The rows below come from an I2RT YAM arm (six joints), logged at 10 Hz.
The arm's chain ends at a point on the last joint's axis. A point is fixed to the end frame.
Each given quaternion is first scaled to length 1.
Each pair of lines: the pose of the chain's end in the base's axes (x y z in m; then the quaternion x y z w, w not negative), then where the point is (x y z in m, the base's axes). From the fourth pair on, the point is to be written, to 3 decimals.
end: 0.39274 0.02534 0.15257 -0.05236 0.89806 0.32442 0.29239
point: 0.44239 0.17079 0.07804
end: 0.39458 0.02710 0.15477 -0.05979 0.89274 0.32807 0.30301
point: 0.44485 0.17351 0.08255
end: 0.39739 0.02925 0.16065 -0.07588 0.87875 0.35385 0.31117
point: 0.44368 0.18078 0.09683
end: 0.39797 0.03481 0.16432 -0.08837 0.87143 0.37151 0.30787
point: 0.439 0.190 0.105
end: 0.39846 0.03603 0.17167 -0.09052 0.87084 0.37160 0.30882
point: 0.439 0.191 0.112
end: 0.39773 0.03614 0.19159 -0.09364 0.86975 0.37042 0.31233
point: 0.439 0.191 0.132
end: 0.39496 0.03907 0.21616 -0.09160 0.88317 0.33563 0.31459
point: 0.440 0.188 0.146
